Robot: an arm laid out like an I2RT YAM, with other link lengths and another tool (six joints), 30 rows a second.
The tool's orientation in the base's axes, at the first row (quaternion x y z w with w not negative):
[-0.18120, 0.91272, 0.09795, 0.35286]
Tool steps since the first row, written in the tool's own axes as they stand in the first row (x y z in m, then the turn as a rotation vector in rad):
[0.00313, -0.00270, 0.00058, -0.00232, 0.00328, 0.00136]
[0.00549, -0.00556, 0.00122, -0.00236, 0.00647, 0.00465]
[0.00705, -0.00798, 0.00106, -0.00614, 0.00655, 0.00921]
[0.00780, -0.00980, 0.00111, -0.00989, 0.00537, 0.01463]
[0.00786, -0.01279, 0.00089, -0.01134, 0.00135, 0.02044]
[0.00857, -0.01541, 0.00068, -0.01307, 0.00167, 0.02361]
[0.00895, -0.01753, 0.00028, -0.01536, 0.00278, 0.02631]
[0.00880, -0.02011, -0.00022, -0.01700, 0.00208, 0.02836]
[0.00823, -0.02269, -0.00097, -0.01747, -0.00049, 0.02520]
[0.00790, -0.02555, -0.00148, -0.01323, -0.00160, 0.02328]
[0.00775, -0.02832, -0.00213, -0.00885, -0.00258, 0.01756]
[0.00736, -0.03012, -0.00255, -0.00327, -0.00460, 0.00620]
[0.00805, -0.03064, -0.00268, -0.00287, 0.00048, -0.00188]
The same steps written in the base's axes. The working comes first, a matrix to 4 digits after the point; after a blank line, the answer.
The tool's axes in the first row as the columns of a matrix, in the base's axes (used below as rounded here):
[-0.6853, -0.3999, 0.6086]
[-0.2616, 0.9151, 0.3067]
[-0.6796, 0.0509, -0.7318]

[-0.00071, -0.00311, -0.00269, 0.00111, 0.00403, 0.00075]
[-0.00080, -0.00615, -0.00491, 0.00186, 0.00796, -0.00147]
[-0.00100, -0.00882, -0.00597, 0.00719, 0.01042, -0.00223]
[-0.00075, -0.01067, -0.00661, 0.01353, 0.01199, -0.00371]
[0.00027, -0.01349, -0.00664, 0.01967, 0.01047, -0.00718]
[0.00070, -0.01614, -0.00711, 0.02266, 0.01219, -0.00831]
[0.00105, -0.01830, -0.00718, 0.02543, 0.01463, -0.00867]
[0.00188, -0.02077, -0.00684, 0.02808, 0.01505, -0.00909]
[0.00284, -0.02321, -0.00604, 0.02750, 0.01185, -0.00659]
[0.00390, -0.02590, -0.00559, 0.02387, 0.00914, -0.00813]
[0.00472, -0.02860, -0.00515, 0.01778, 0.00534, -0.00697]
[0.00545, -0.03027, -0.00467, 0.00785, -0.00145, -0.00255]
[0.00511, -0.03097, -0.00507, 0.00063, 0.00061, 0.00335]

